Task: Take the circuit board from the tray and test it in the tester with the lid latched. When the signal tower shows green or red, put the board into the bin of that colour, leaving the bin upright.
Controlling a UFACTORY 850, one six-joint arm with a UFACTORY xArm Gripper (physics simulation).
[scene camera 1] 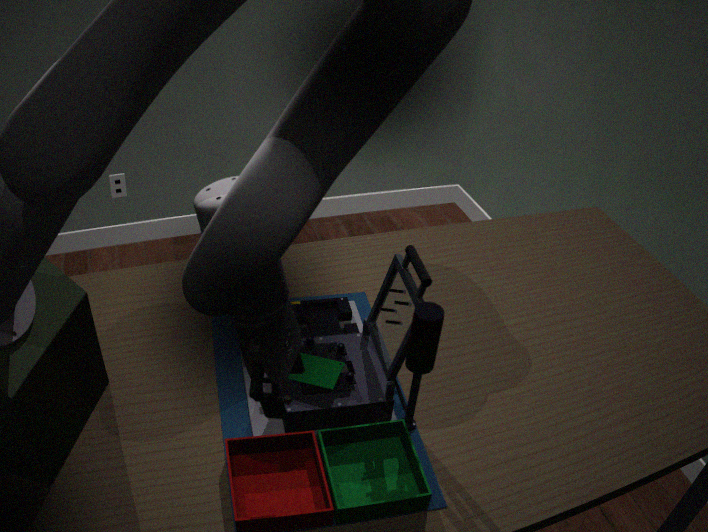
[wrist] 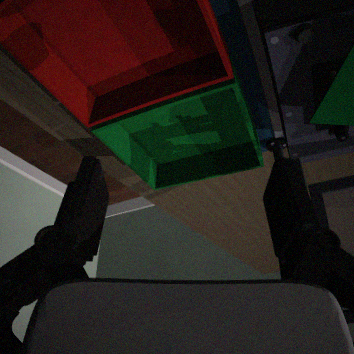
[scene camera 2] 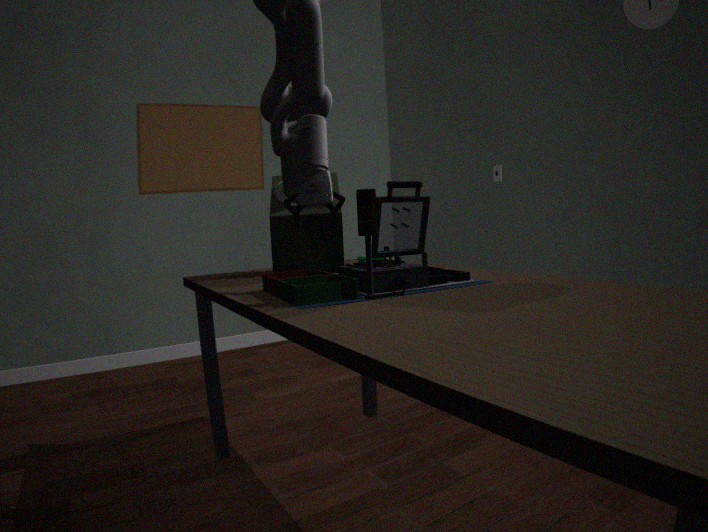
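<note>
The green circuit board [scene camera 1: 317, 371] [scene camera 2: 370, 259] [wrist: 341, 100] lies askew on top of the dark tester [scene camera 1: 366, 394] [scene camera 2: 374, 278]. The tester's lid [scene camera 2: 394, 243] stands open and upright at its side. The signal tower [scene camera 1: 424, 337] [scene camera 2: 366, 212] looks dark, with no lit lamp. The red bin [scene camera 1: 274, 480] [wrist: 125, 45] and the green bin [scene camera 1: 374, 469] [scene camera 2: 320, 290] [wrist: 195, 145] stand upright side by side in front of the tester. My gripper [scene camera 2: 315, 220] [wrist: 186, 176] is open and empty, above the bins' side of the tester. Its fingertips are hard to make out in scene camera 1.
A dark tray [scene camera 1: 323, 313] lies behind the tester on the blue mat [scene camera 1: 233, 411]. The lid's handle [scene camera 1: 417, 266] [scene camera 2: 404, 184] and the tower's pole [scene camera 1: 413, 397] [scene camera 2: 369, 263] stick up beside the tester. The arm's green-grey pedestal [scene camera 2: 306, 245] stands beyond the table.
</note>
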